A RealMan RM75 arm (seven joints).
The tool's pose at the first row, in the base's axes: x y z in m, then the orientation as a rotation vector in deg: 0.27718 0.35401 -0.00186 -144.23 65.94 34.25
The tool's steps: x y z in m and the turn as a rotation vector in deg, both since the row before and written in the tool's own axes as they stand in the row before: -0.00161 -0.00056 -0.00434 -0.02 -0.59 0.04; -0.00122 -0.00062 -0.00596 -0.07 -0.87 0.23; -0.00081 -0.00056 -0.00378 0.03 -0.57 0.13; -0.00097 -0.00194 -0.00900 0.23 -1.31 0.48; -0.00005 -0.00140 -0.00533 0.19 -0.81 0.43; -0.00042 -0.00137 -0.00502 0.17 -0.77 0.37; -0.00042 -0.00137 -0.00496 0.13 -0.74 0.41; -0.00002 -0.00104 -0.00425 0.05 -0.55 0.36
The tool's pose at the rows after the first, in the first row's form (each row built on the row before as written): 0.27771 0.35349 0.00274 -143.89 65.79 34.98; 0.27895 0.35201 0.00854 -143.34 65.79 36.12; 0.27989 0.35116 0.01223 -142.92 65.76 36.80; 0.28321 0.34884 0.02056 -141.74 65.93 38.29; 0.28573 0.34719 0.02518 -140.91 66.21 39.21; 0.28797 0.34584 0.02970 -140.14 66.42 40.08; 0.29023 0.34446 0.03413 -139.40 66.68 40.95; 0.29227 0.34294 0.03769 -138.86 66.94 41.64
